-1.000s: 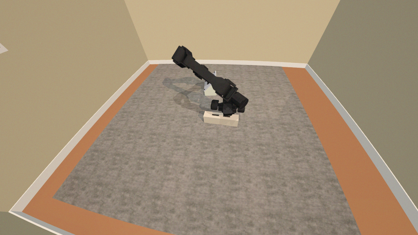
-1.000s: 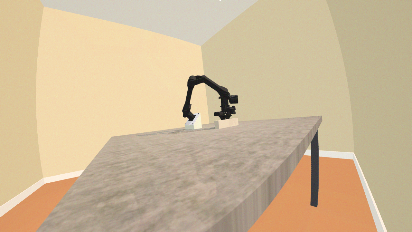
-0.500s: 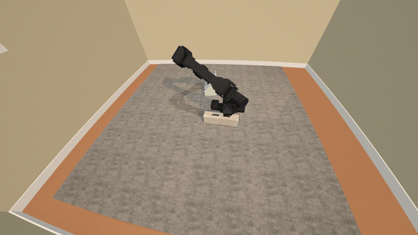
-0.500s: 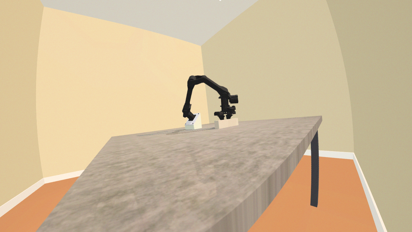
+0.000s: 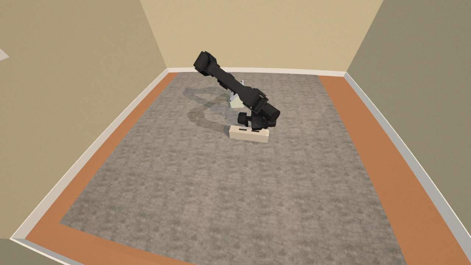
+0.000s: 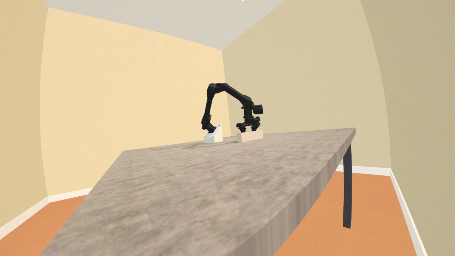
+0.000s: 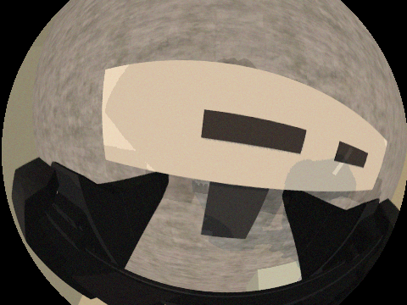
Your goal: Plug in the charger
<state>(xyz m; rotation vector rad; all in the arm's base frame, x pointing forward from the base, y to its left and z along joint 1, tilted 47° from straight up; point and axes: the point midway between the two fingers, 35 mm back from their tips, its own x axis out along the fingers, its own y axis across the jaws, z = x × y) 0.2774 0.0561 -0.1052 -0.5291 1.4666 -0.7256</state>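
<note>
My gripper tip is 2 cm short of the two-prong charger and 1 cm below it.
</note>
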